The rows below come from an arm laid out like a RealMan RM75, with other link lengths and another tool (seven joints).
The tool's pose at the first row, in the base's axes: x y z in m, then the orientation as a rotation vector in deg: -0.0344, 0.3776, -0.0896, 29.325, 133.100, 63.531
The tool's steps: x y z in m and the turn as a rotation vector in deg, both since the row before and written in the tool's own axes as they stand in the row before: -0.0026, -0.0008, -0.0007, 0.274, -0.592, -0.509; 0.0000, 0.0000, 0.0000, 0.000, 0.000, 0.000; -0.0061, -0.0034, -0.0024, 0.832, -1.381, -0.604; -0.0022, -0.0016, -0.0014, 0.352, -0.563, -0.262; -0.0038, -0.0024, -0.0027, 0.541, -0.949, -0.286; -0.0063, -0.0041, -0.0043, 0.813, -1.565, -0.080; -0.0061, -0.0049, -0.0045, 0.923, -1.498, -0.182; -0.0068, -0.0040, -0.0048, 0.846, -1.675, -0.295; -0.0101, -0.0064, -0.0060, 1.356, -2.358, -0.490
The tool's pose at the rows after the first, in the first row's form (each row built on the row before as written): -0.0328, 0.3753, -0.0891, 29.070, 132.779, 62.697; -0.0328, 0.3753, -0.0891, 29.070, 132.779, 62.697; -0.0298, 0.3686, -0.0887, 29.251, 132.136, 60.818; -0.0291, 0.3656, -0.0885, 29.309, 131.878, 60.033; -0.0281, 0.3605, -0.0877, 29.570, 131.399, 58.845; -0.0265, 0.3521, -0.0864, 30.426, 130.532, 57.167; -0.0255, 0.3432, -0.0855, 31.166, 129.780, 55.359; -0.0243, 0.3343, -0.0833, 31.791, 128.816, 53.503; -0.0221, 0.3213, -0.0808, 32.633, 127.530, 50.694
